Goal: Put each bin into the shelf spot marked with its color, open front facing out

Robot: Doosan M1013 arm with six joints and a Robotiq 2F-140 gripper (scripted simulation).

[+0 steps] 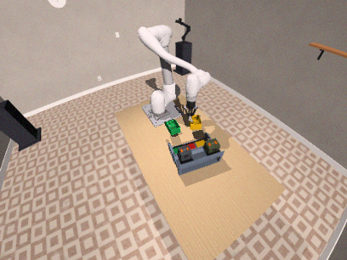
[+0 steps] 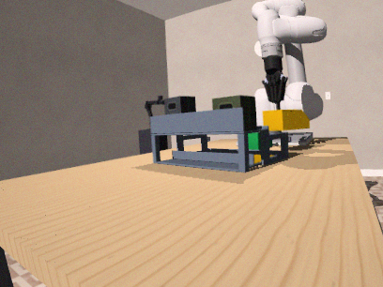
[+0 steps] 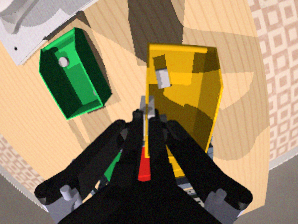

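Now: hand 4 cm to the right of the yellow bin, 4 cm above it and 2 cm short of it. Round my hand: dark box (29 cm to the right, 28 cm ahead); green bin (13 cm below, 12 cm to the right, 12 cm behind).
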